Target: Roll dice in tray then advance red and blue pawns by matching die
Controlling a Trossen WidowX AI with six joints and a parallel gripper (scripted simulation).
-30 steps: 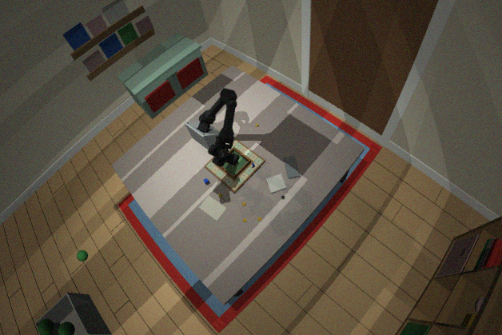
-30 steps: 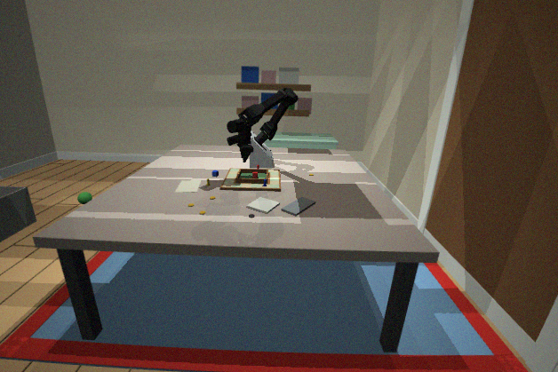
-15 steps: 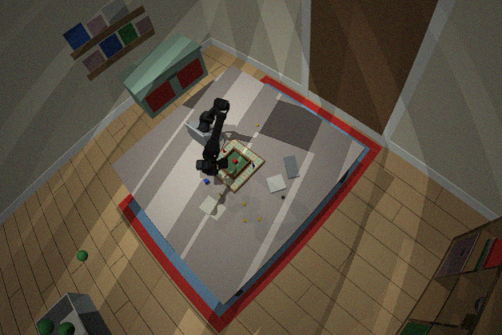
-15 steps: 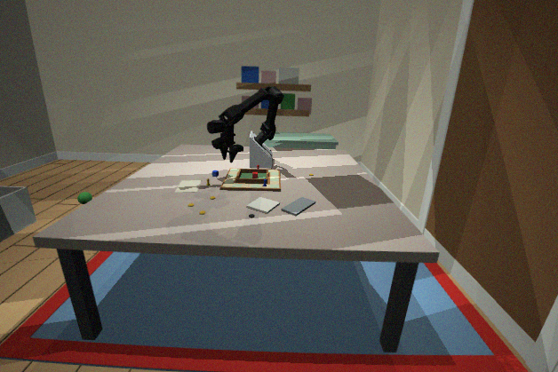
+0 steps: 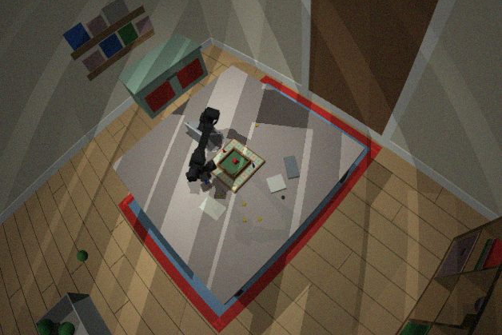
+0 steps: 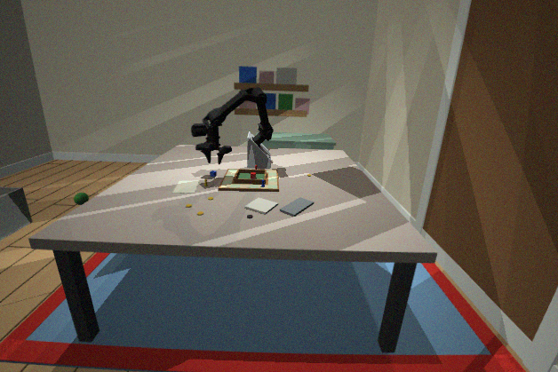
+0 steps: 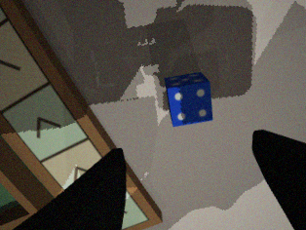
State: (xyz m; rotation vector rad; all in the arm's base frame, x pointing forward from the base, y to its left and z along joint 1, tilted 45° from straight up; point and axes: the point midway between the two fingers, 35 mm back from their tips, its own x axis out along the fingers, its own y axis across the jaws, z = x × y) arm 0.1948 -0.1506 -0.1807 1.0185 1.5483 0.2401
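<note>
Right now the red pawn is 220 mm to the left of my gripper tip, 40 mm below it and 40 mm behind it. Round my gripper tip: black token (460 mm ahead, 160 mm to the left, 70 mm below); then blue pawn (240 mm to the left, 190 mm ahead, 40 mm below); then pale sheet (140 mm ahead, 120 mm to the right, 70 mm below).
</note>
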